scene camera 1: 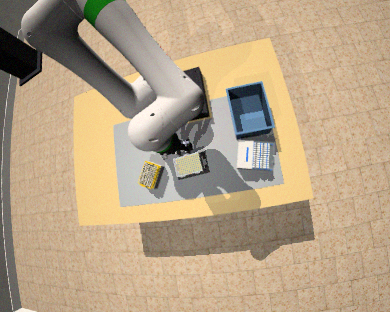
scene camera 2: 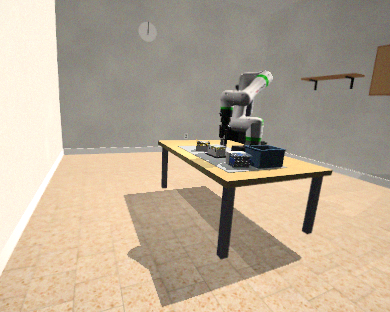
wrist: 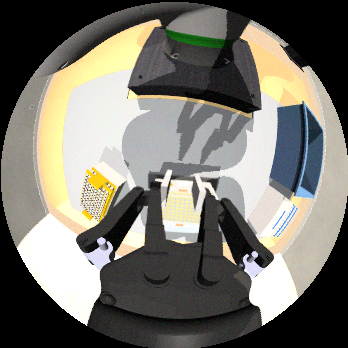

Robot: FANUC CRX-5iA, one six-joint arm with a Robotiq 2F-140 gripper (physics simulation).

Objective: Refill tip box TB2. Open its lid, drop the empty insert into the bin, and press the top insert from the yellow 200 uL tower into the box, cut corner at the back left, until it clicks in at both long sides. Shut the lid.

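The tip box [scene camera 1: 190, 165] [scene camera 2: 217, 151] [wrist: 181, 212] is near the middle of the grey mat, in a dark base. A pale yellow grid of tips or holes shows across its top; I cannot tell how its clear lid stands. My gripper [scene camera 1: 185, 145] [wrist: 181, 180] points down at the box's rear part. Its pale fingertips stand apart with nothing held, so it is open, partly spread. The yellow tower [scene camera 1: 150, 175] [wrist: 97, 197] stands left of the box, turned at an angle. The blue bin [scene camera 1: 229, 114] [scene camera 2: 268, 156] [wrist: 288, 145] stands at the right; I cannot make out an insert in it.
A white box with blue rows [scene camera 1: 255, 155] [scene camera 2: 238, 159] [wrist: 280, 220] stands in front of the bin, right of the tip box. The dark robot base [scene camera 1: 198, 80] [wrist: 195, 82] is behind the tip box. The arm hides part of the mat [scene camera 1: 131, 197] in scene camera 1.
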